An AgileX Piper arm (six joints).
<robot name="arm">
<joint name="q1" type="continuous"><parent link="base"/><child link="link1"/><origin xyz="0 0 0.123"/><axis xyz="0 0 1"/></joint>
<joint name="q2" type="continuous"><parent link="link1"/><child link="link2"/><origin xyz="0 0 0" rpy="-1.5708 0 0"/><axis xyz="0 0 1"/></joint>
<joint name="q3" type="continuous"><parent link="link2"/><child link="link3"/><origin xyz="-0.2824 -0.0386 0"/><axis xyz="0 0 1"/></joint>
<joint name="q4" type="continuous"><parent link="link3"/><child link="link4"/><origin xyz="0.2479 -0.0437 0" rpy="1.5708 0 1.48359"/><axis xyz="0 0 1"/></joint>
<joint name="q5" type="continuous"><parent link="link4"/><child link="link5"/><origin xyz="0 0 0" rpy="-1.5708 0 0"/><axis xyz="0 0 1"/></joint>
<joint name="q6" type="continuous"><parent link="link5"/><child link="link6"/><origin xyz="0 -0.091 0" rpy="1.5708 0 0"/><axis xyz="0 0 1"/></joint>
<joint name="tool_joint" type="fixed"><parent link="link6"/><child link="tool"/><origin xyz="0 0 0"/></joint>
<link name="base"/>
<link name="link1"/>
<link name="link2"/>
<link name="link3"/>
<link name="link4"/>
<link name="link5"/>
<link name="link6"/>
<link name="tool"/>
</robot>
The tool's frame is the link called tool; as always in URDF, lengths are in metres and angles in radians. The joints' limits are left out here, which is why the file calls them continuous.
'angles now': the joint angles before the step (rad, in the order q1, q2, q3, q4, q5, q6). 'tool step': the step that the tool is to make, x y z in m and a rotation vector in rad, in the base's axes. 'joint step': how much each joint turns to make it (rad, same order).
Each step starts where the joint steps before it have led.
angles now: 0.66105 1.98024 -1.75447 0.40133 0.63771 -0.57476
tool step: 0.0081 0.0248 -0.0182 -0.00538 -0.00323 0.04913
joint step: 0.02791 0.09774 -0.08810 0.02044 -0.00002 -0.03687
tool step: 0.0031 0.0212 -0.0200 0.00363 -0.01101 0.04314
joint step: 0.02701 0.07642 -0.04898 0.03484 -0.02810 -0.05139
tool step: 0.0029 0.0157 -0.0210 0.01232 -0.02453 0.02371
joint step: 0.01950 0.06122 -0.01847 0.04478 -0.06024 -0.06276
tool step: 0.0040 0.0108 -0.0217 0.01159 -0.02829 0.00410
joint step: 0.01228 0.05402 -0.00463 0.04497 -0.07288 -0.06108
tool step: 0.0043 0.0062 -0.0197 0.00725 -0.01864 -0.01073
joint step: 0.00596 0.04509 -0.00001 0.03709 -0.06348 -0.04364
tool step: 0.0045 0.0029 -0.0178 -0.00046 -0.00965 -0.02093
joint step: 0.00188 0.03875 0.00013 0.01460 -0.05114 -0.01482
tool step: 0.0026 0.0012 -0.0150 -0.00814 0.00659 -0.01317
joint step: 0.00020 0.03034 -0.00020 0.00471 -0.02364 -0.00130
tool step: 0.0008 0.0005 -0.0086 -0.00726 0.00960 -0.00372
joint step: 0.00001 0.01670 -0.00051 0.00254 -0.00516 0.00009
